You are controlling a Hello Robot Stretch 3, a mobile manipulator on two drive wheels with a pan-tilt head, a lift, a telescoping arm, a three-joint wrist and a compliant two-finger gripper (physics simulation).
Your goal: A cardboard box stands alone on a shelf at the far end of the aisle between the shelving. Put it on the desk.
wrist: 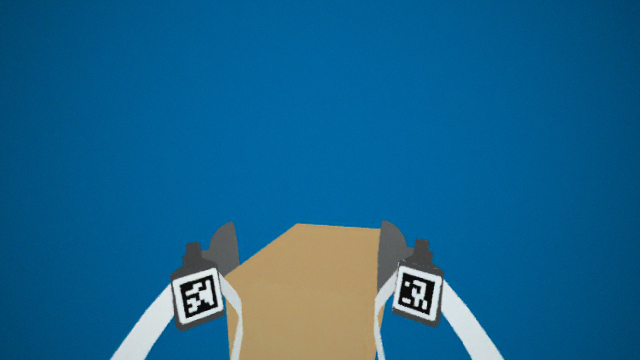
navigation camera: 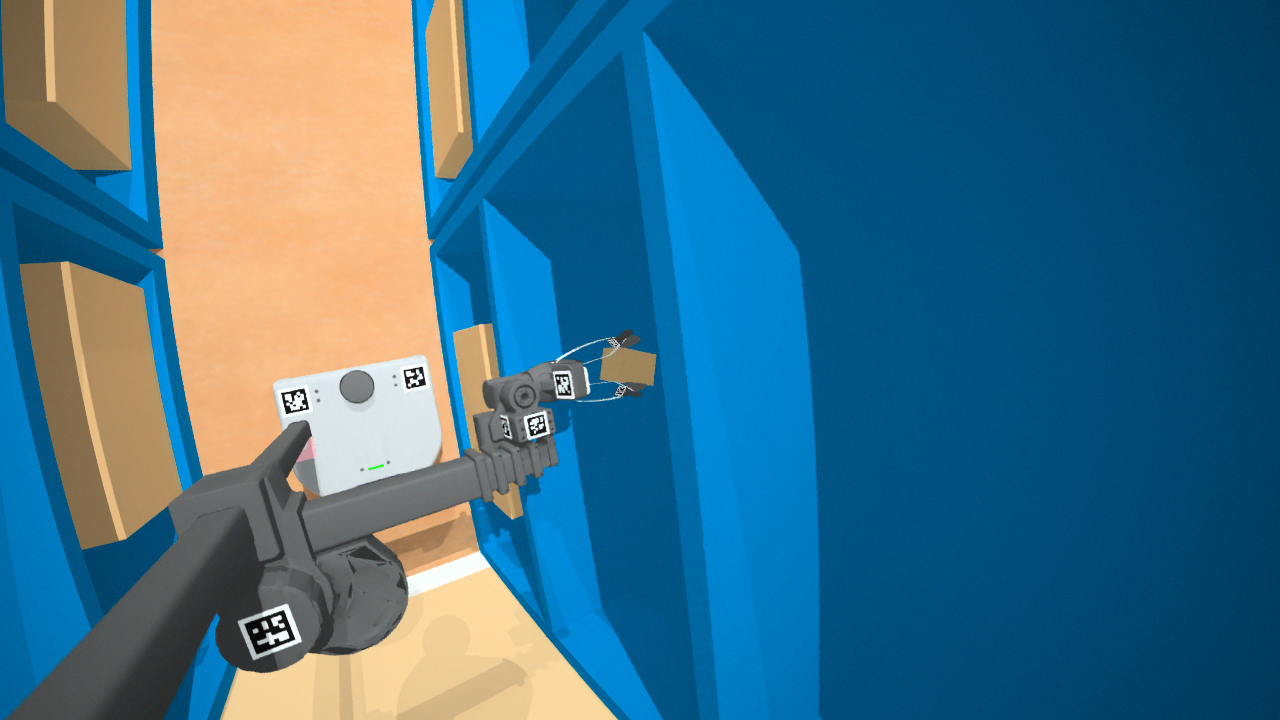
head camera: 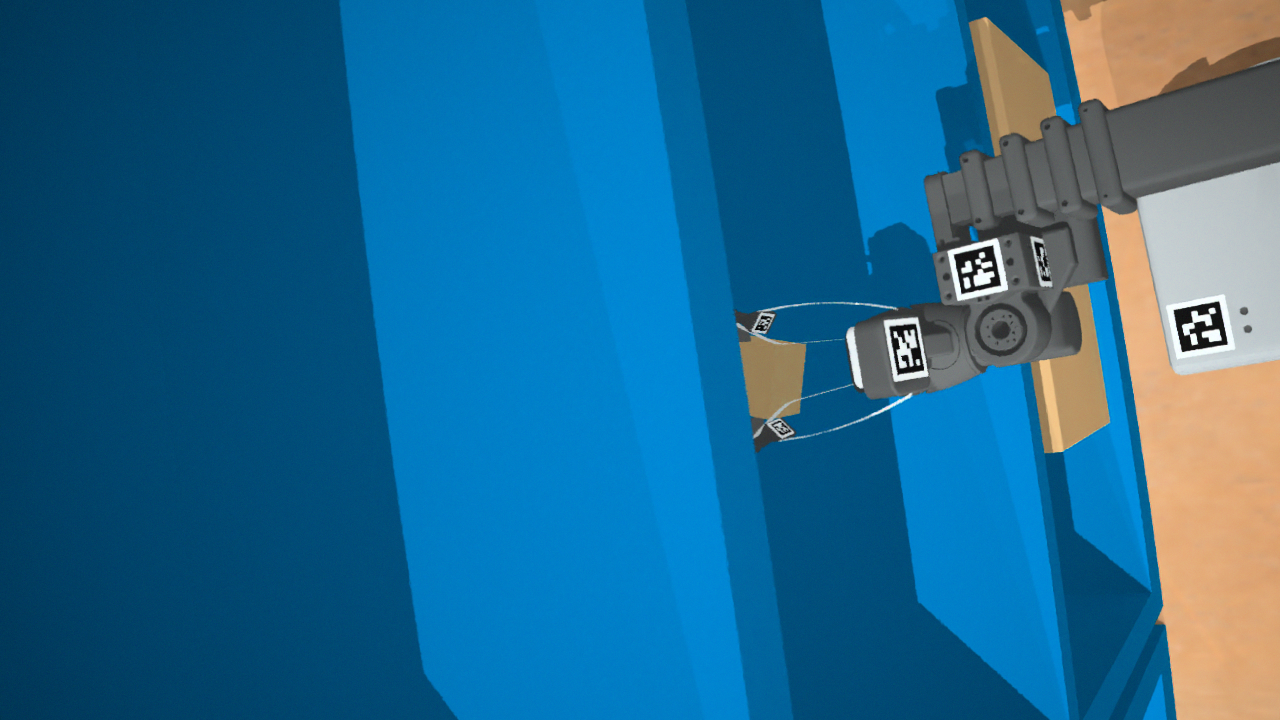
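Where they show: gripper, fingertip midpoint: (navigation camera: pixel 641 361); robot's base, origin of the base link: (navigation camera: pixel 356 385).
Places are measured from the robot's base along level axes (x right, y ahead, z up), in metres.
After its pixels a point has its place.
The tan cardboard box (head camera: pixel 775 380) @[x 0.407, y -0.020, z 0.627 m] (navigation camera: pixel 628 367) @[x 0.430, y -0.029, z 0.631 m] (wrist: pixel 305 300) is between the two fingertips, deep inside the blue shelving (head camera: pixel 823 555) @[x 0.441, y 0.143, z 0.534 m] (navigation camera: pixel 595 286) @[x 0.448, y 0.132, z 0.534 m]. My gripper (head camera: pixel 752 379) (navigation camera: pixel 631 364) @[x 0.466, y -0.025, z 0.624 m] (wrist: pixel 308 247) @[x 0.466, y -0.025, z 0.624 m] is shut on the box, with one dark fingertip against each side. In the wrist view the box fills the space between the fingers and its lower part is cut off by the frame. Whether its underside touches the shelf cannot be told. The desk does not show in these views.
Larger cardboard boxes stand in the lower shelving under the arm (head camera: pixel 1078 385) (navigation camera: pixel 474 358), at the upper middle (navigation camera: pixel 450 89) @[x 0.277, y 0.650, z 0.305 m], and across the aisle (navigation camera: pixel 120 385) @[x -0.392, y 0.091, z 0.245 m] (navigation camera: pixel 85 107) @[x -0.376, y 0.581, z 0.257 m]. My base (navigation camera: pixel 380 425) @[x 0.032, y -0.096, z 0.160 m] stands in the aisle (navigation camera: pixel 286 223). Blue shelf edges lie near the gripper and arm.
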